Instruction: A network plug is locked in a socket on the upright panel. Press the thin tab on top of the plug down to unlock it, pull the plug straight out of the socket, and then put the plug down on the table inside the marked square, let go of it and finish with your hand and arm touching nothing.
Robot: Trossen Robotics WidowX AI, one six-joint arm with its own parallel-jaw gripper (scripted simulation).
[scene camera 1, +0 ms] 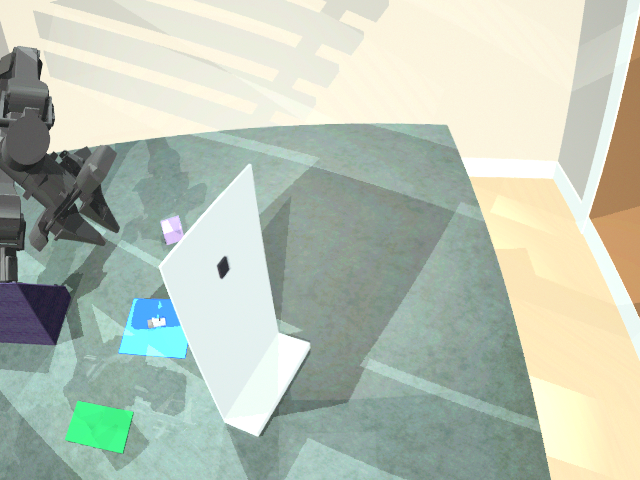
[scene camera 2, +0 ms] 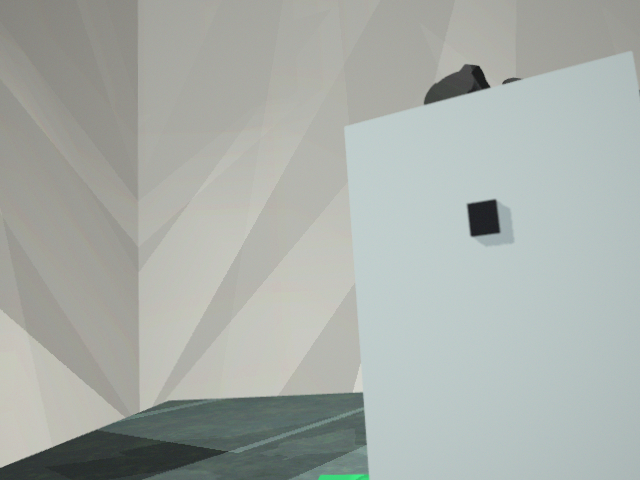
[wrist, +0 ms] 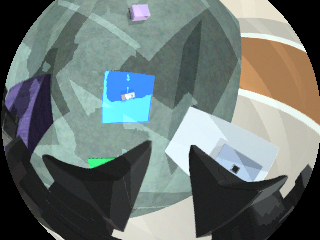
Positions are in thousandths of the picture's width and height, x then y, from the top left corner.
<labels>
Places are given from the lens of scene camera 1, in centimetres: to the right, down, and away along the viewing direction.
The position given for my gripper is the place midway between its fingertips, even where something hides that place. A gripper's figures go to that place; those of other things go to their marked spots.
my gripper (scene camera 1: 174, 495): -28, 0, 63
green square (scene camera 1: 154, 889): -33, 27, 61
cyan square (scene camera 1: 265, 711): -23, 16, 74
</labels>
